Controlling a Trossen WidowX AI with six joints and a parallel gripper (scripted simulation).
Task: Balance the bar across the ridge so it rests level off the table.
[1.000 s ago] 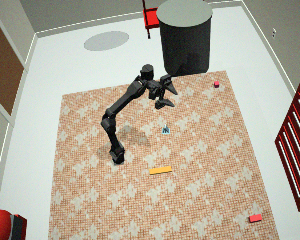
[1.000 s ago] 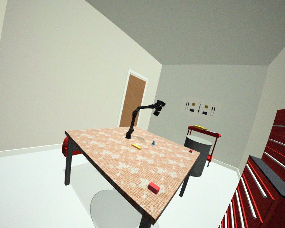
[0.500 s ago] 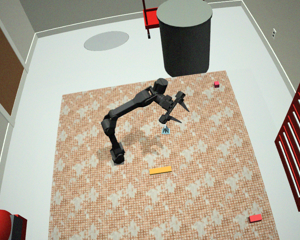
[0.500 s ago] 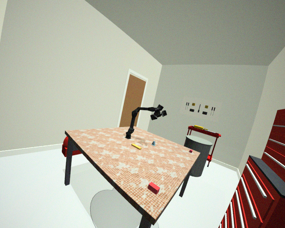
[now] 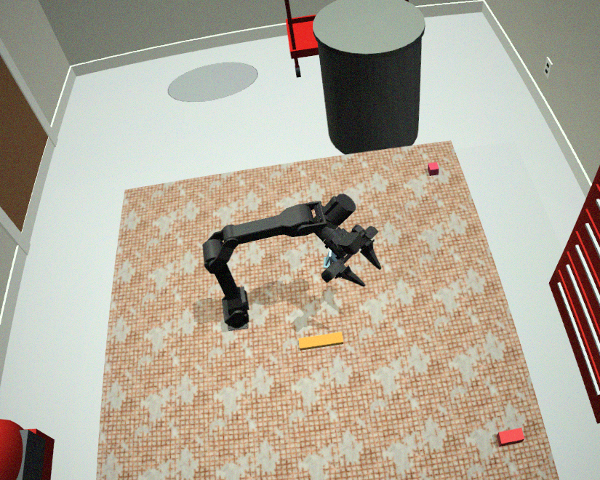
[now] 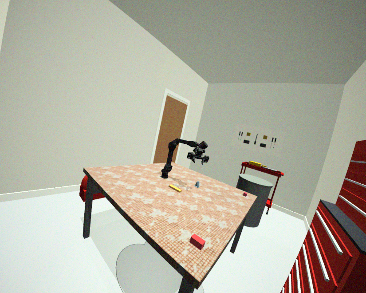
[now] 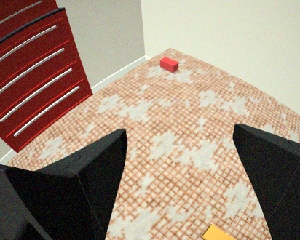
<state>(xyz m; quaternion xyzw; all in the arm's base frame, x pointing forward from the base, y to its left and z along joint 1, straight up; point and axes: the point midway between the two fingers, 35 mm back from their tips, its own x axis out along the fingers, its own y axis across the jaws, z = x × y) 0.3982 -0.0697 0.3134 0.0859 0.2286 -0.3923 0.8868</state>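
My gripper tip is 160 mm past the bar, 20 mm to the left of it and 290 mm above it. Also, from my gripper tip: blue-grey wedge 100 mm behind, 260 mm to the left, 270 mm below; red cube 320 mm ahead, 590 mm to the left, 280 mm below.
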